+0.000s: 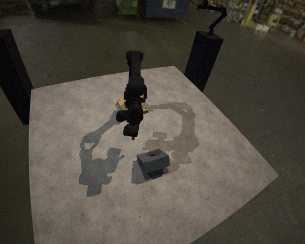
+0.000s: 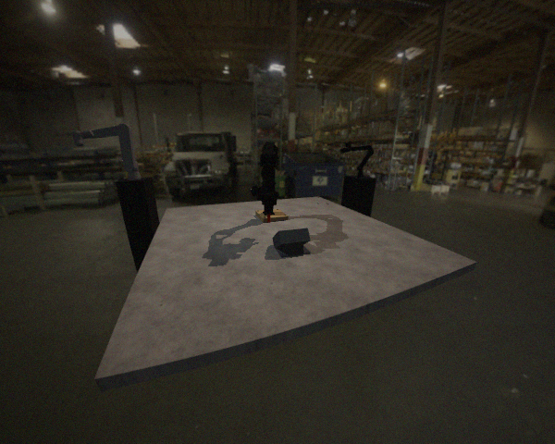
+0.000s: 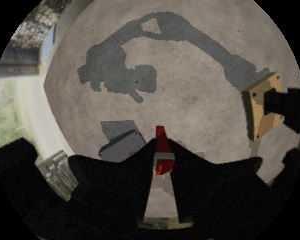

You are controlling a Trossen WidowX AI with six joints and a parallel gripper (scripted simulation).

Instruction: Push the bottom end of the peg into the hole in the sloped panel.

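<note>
The dark grey sloped panel is 130 mm ahead of my gripper tip, 70 mm to the left of it and 80 mm below it. From my gripper tip the other things lie so: red peg: 20 mm above.
</note>
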